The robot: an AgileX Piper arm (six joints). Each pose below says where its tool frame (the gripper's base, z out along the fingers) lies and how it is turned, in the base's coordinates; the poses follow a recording.
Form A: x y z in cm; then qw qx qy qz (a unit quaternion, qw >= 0).
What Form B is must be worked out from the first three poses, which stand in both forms.
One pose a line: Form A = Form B
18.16 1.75 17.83 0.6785 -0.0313 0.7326 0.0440 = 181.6 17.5 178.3 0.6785 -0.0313 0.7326 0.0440
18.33 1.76 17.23 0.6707 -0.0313 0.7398 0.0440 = 183.3 17.6 172.3 0.6707 -0.0313 0.7398 0.0440
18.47 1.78 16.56 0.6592 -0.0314 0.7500 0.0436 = 184.7 17.8 165.6 0.6592 -0.0314 0.7500 0.0436
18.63 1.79 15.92 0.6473 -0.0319 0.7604 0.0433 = 186.3 17.9 159.2 0.6473 -0.0319 0.7604 0.0433
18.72 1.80 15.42 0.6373 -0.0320 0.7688 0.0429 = 187.2 18.0 154.2 0.6373 -0.0320 0.7688 0.0429
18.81 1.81 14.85 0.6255 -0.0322 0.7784 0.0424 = 188.1 18.1 148.5 0.6255 -0.0322 0.7784 0.0424
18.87 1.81 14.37 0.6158 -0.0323 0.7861 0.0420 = 188.7 18.1 143.7 0.6158 -0.0323 0.7861 0.0420
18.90 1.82 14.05 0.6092 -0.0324 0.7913 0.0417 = 189.0 18.2 140.5 0.6092 -0.0324 0.7913 0.0417
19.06 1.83 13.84 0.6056 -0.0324 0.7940 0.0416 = 190.6 18.3 138.4 0.6056 -0.0324 0.7940 0.0416
